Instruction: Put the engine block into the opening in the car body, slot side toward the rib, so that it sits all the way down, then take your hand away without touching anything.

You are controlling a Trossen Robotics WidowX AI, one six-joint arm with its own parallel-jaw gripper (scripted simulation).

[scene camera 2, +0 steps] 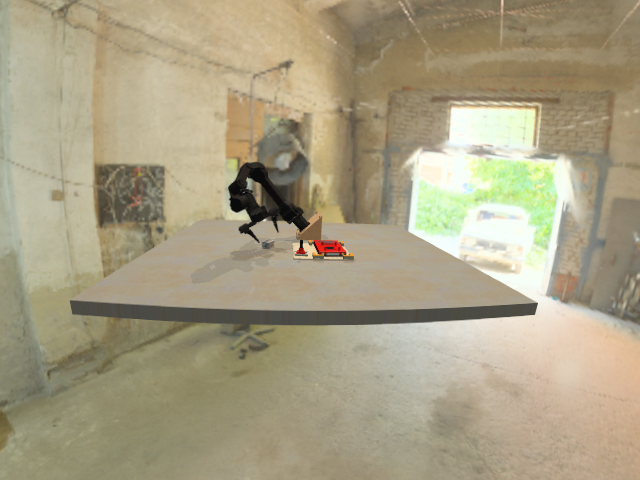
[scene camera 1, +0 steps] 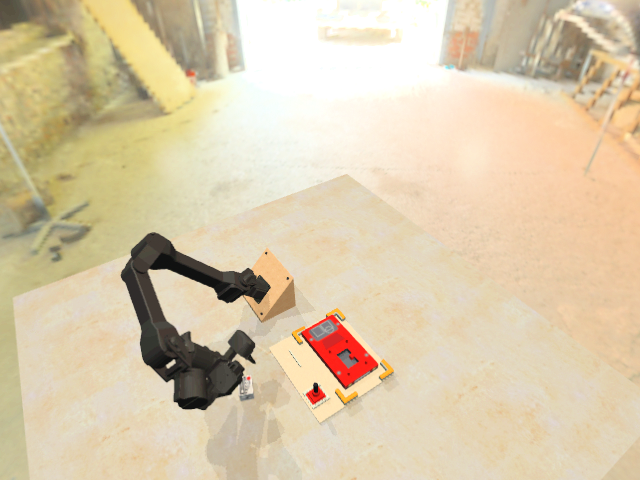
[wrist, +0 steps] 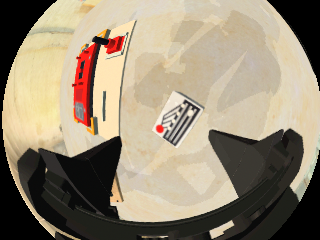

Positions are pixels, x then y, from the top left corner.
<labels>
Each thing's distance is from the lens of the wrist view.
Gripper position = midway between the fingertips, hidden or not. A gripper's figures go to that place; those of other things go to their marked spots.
gripper (wrist: 166, 138): 0.10 m
red car body (wrist: 86, 66): 0.28 m
engine block (wrist: 179, 116): 0.10 m
The marked spots on the red car body and the engine block are 0.24 m apart.
</labels>
